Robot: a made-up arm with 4 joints. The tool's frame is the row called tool. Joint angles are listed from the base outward. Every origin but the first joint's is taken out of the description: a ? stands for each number. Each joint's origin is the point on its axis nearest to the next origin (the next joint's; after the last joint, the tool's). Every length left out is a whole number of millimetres.
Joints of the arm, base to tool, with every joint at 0 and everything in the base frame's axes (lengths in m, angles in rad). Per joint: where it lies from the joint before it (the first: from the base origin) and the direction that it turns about. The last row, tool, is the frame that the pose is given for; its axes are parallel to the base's.
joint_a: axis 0 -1 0 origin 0 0.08 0.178
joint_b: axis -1 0 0 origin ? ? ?
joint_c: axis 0 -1 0 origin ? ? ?
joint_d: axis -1 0 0 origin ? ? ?
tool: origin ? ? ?
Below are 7 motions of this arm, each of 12 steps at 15 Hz.
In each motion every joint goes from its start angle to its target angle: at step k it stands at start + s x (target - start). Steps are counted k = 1, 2, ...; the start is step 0. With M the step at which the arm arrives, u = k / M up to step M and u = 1 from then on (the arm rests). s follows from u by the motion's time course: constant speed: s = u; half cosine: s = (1 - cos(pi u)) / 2; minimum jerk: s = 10 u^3 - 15 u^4 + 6 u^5.
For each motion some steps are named. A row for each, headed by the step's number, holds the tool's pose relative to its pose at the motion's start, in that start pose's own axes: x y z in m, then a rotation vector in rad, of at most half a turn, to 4 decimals.
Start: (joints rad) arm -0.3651 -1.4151 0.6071 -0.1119
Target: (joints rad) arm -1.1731 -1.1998 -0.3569 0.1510
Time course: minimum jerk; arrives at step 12
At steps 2, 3, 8, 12:
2: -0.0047 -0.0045 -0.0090 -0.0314 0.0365 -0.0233
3: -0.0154 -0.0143 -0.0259 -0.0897 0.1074 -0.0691
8: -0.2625 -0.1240 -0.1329 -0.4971 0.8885 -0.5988
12: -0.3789 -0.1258 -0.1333 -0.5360 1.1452 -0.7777

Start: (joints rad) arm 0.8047 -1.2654 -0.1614 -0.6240
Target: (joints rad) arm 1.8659 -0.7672 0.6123 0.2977
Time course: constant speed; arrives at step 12
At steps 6, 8, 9, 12:
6: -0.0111 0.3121 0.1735 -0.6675 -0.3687 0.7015
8: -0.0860 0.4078 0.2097 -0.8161 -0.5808 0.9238
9: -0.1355 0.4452 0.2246 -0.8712 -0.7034 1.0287
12: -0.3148 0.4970 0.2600 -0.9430 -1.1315 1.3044

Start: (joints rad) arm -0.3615 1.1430 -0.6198 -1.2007
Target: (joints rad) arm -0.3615 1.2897 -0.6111 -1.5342
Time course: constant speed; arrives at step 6
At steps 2, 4, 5, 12:
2: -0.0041 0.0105 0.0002 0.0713 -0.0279 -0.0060
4: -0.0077 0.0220 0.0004 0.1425 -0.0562 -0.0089
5: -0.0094 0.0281 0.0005 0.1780 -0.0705 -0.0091
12: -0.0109 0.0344 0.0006 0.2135 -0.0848 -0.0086

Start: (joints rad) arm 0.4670 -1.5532 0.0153 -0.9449
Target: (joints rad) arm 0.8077 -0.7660 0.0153 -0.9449
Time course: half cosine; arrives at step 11
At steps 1, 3, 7, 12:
1: 0.0015 0.0039 -0.0002 -0.0158 0.0057 0.0043
3: 0.0117 0.0343 -0.0037 -0.1349 0.0462 0.0396
7: 0.0312 0.1470 -0.0391 -0.5507 0.1544 0.1996
12: 0.0274 0.2076 -0.0722 -0.7744 0.1875 0.3079

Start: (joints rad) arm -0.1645 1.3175 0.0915 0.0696
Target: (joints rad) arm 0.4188 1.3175 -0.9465 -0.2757
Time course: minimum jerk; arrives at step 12
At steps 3, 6, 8, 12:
3: -0.0166 -0.0101 -0.0483 0.0335 0.0952 -0.0536
6: -0.1259 -0.0302 -0.2282 0.2163 0.4385 -0.2885
8: -0.2399 -0.0074 -0.3435 0.4000 0.6646 -0.4804
12: -0.3289 0.0363 -0.4125 0.5564 0.8139 -0.6236

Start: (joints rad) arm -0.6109 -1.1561 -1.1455 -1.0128
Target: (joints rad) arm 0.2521 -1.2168 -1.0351 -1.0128
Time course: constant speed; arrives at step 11
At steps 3, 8, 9, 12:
3: 0.0332 0.0754 0.0347 -0.1886 0.0257 0.1611
8: 0.0614 0.2167 0.0500 -0.5000 0.0852 0.4282
9: 0.0627 0.2452 0.0466 -0.5620 0.0996 0.4812
12: 0.0608 0.3006 0.0335 -0.6857 0.1312 0.5864

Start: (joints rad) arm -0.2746 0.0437 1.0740 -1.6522
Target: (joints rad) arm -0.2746 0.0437 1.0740 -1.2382
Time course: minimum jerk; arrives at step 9
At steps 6, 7, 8, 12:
6: 0.0000 -0.0141 0.0406 -0.3271 0.0000 0.0000
7: 0.0000 -0.0151 0.0478 -0.3824 0.0000 0.0000
8: 0.0000 -0.0155 0.0514 -0.4092 0.0000 0.0000
12: 0.0000 -0.0155 0.0520 -0.4140 0.0000 0.0000

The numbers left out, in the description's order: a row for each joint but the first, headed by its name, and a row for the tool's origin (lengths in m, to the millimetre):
joint_b: -0.181 0 -0.017
joint_c: 0 -0.174 0.068
joint_d: 0.454 0 0.092
tool: 0 -0.116 -0.063

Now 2 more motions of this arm.
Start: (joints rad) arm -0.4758 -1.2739 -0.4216 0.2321
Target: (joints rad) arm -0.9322 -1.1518 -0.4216 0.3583
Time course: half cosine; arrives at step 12
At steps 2, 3, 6, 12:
2: -0.0092 -0.0073 -0.0046 -0.0040 0.0158 -0.0270
3: -0.0205 -0.0156 -0.0100 -0.0087 0.0352 -0.0588
6: -0.0741 -0.0470 -0.0326 -0.0298 0.1287 -0.1953
12: -0.1570 -0.0758 -0.0589 -0.0583 0.2809 -0.3738

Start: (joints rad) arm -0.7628 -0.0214 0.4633 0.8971
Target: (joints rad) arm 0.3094 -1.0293 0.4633 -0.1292
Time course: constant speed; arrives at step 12
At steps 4, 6, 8, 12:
4: -0.1088 -0.0151 -0.1296 0.6658 -0.2082 -0.3043
6: -0.1295 0.0134 -0.1821 1.0059 -0.3772 -0.3958
8: -0.1256 0.0524 -0.2162 1.3439 -0.5820 -0.4350
12: -0.0681 0.1232 -0.2124 1.9897 -1.0693 -0.3139

